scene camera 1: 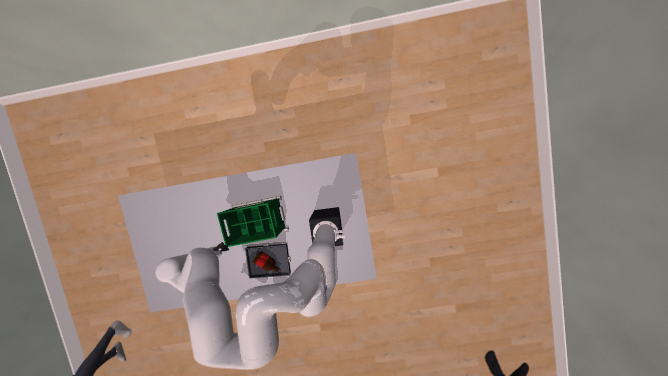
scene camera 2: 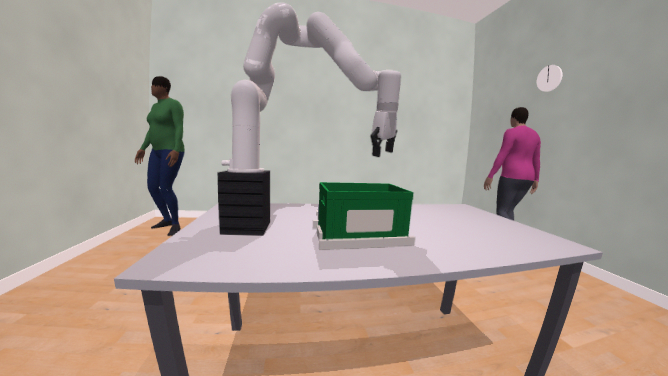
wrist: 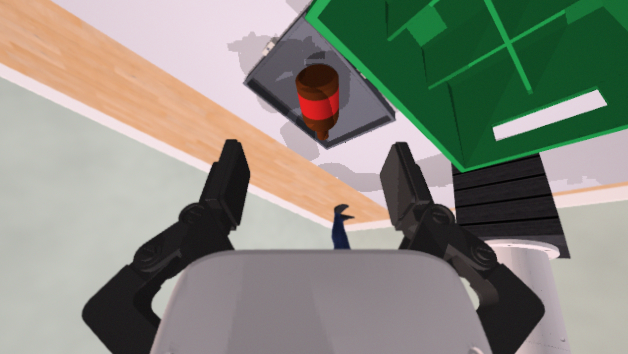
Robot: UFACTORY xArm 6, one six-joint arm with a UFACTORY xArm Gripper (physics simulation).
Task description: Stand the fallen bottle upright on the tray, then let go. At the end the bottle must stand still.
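Pixels of known places: gripper, between the fingertips: [scene camera 1: 219,255] [scene camera 2: 382,154] [wrist: 316,157]; arm's base, origin of its link: [scene camera 1: 325,232] [scene camera 2: 245,171] [wrist: 513,248].
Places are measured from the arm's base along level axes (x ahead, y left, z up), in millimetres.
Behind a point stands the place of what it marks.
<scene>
The brown bottle [scene camera 1: 264,261] {x 382, y 192, z -134 mm} [wrist: 318,102] {x 414, y 180, z -130 mm} with a red label lies on its side in the shallow dark grey tray [scene camera 1: 282,250] {x 293, y 160, z -202 mm} [wrist: 367,102] {x 318, y 151, z -203 mm}. In the wrist view its base faces away from the gripper and its neck points toward the tray's near corner. My gripper [scene camera 1: 220,247] {x 496, y 50, z 79 mm} [scene camera 2: 383,152] {x 496, y 50, z 79 mm} [wrist: 316,157] {x 496, y 50, z 79 mm} is open and empty, with its fingers pointing down. It hangs high above the table, to the left of the tray in scene camera 1. Bottle and tray do not show in scene camera 2, where the crate stands in front.
A green crate [scene camera 1: 250,240] {x 407, y 33, z -50 mm} [scene camera 2: 367,195] {x 408, y -148, z -44 mm} [wrist: 475,125] {x 274, y -7, z -98 mm} with inner dividers stands right beside the tray on the table [scene camera 1: 175,225] {x 943, y -36, z -208 mm} [scene camera 2: 475,240] {x 833, y -97, z -208 mm}. The arm's black base block [scene camera 1: 325,215] {x 0, y -76, z -47 mm} [scene camera 2: 244,202] {x 18, y -77, z -95 mm} [wrist: 505,200] {x 75, y -9, z -69 mm} stands at the tray's other side. Two people [scene camera 2: 166,120] [scene camera 2: 522,150] stand beyond the table.
</scene>
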